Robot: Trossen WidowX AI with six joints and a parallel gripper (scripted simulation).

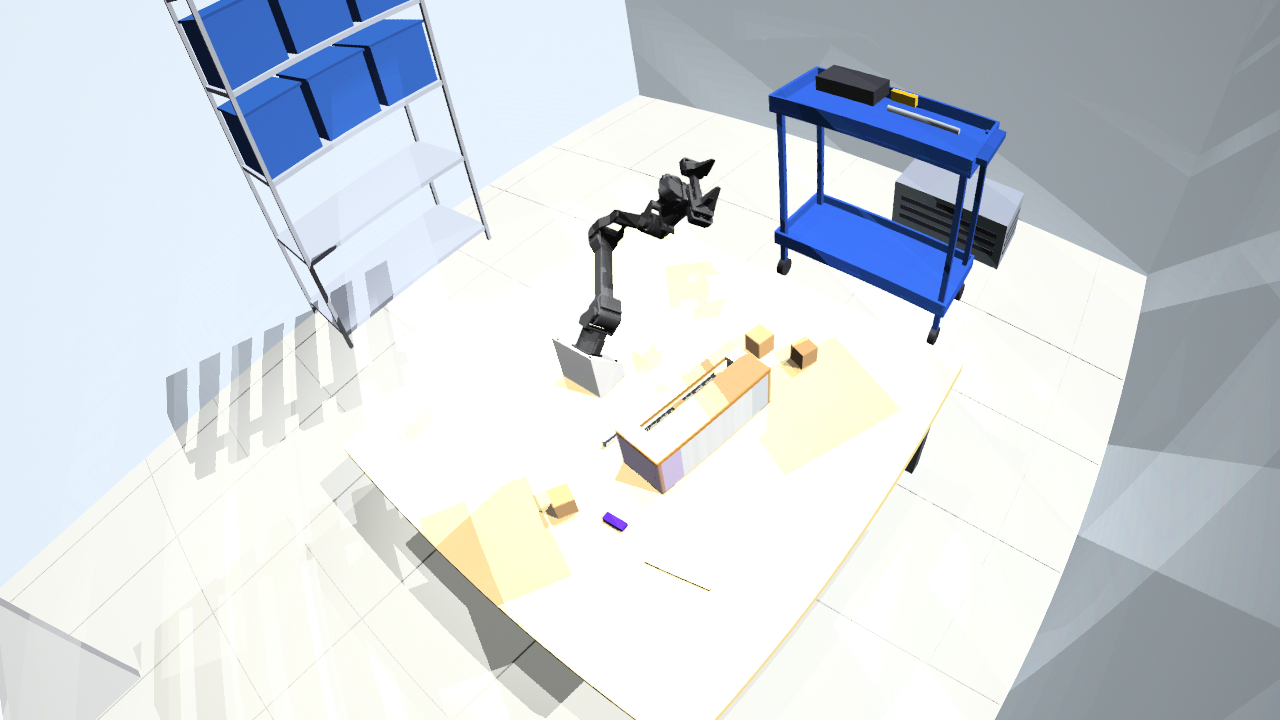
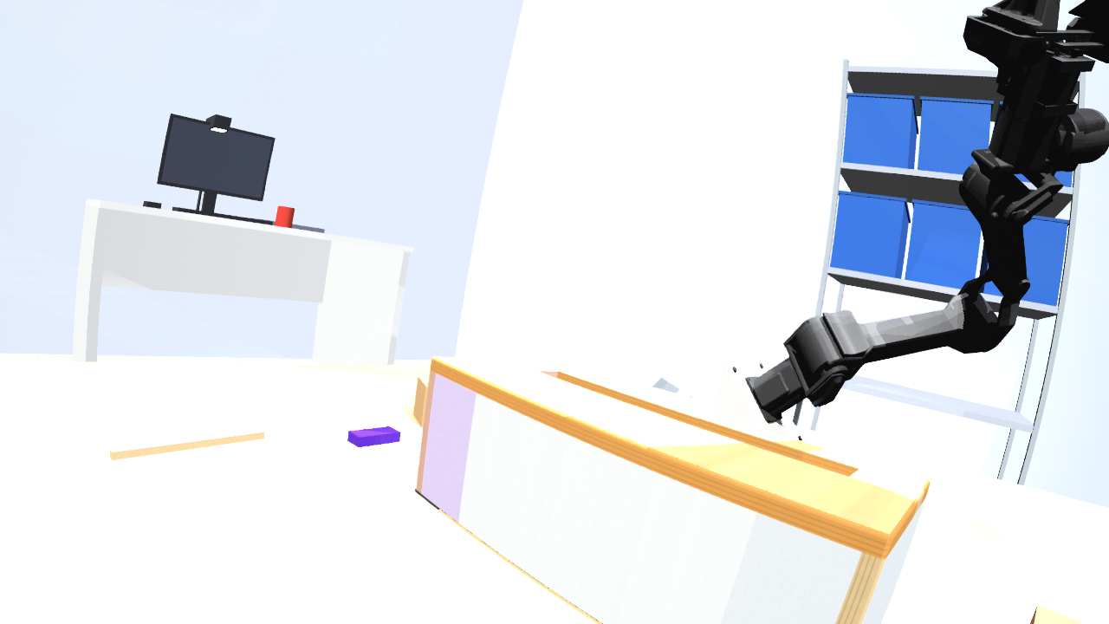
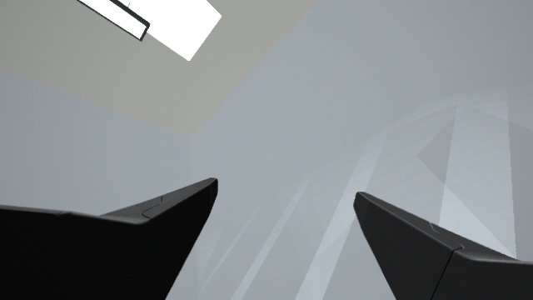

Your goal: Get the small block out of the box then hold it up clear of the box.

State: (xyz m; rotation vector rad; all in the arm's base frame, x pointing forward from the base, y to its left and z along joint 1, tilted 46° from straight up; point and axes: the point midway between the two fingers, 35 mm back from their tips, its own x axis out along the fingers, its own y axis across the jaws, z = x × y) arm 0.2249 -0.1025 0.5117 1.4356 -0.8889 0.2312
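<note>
Right now the small tan block is 90 mm ahead of my gripper tip, 300 mm to the right of it and 480 mm below it. Round my gripper tip: long wooden box 80 mm ahead, 270 mm to the right, 510 mm below; then thin stick 350 mm ahead, 620 mm to the right, 570 mm below; then purple piece 140 mm ahead, 600 mm to the right, 560 mm below.
</note>
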